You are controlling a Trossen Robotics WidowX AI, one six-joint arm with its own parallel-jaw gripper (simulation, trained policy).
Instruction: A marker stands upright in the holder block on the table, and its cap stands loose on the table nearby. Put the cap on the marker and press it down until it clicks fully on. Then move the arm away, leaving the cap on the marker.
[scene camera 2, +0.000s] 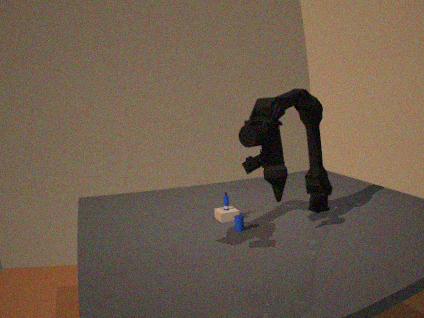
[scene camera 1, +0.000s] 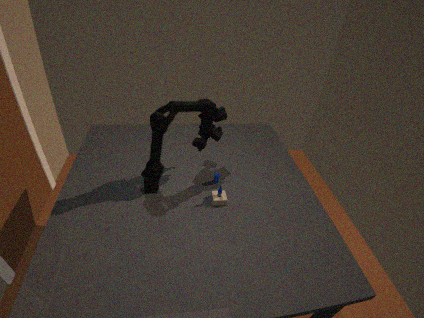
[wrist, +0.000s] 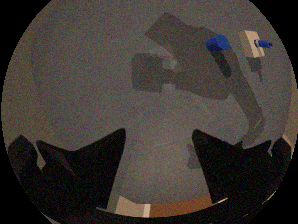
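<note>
My gripper (scene camera 2: 278, 199) is in sight; the wrist view has the gripper (wrist: 160, 133) as well.
</note>
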